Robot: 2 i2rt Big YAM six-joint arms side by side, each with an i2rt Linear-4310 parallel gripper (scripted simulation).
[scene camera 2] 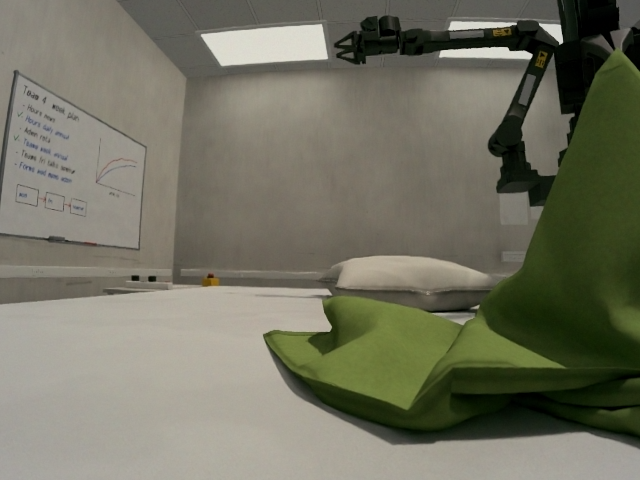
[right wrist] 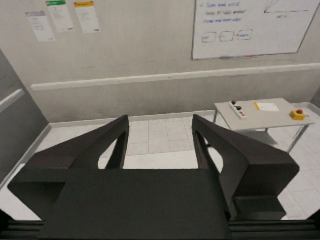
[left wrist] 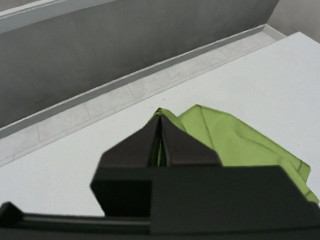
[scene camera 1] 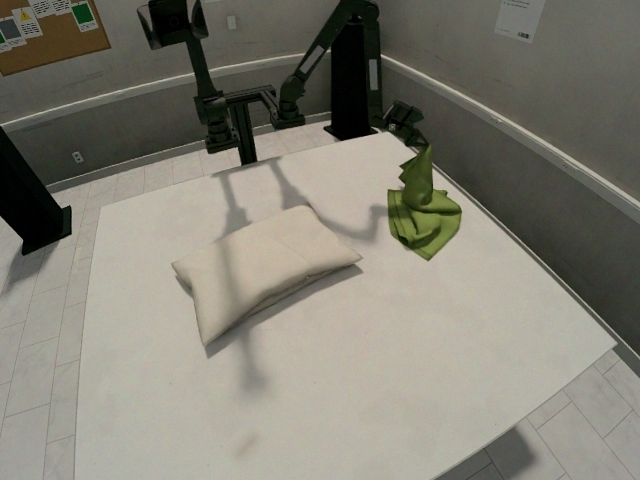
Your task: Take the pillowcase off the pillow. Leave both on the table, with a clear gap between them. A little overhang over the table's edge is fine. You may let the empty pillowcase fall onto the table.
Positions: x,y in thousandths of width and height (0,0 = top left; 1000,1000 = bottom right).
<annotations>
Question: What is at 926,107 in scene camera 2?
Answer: My left gripper.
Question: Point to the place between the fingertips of my right gripper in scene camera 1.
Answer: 270,66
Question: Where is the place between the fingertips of my right gripper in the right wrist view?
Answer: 502,502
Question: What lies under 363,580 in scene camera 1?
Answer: A pillow.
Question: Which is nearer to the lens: the pillow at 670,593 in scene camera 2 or the green pillowcase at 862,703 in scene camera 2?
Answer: The green pillowcase.
</annotations>
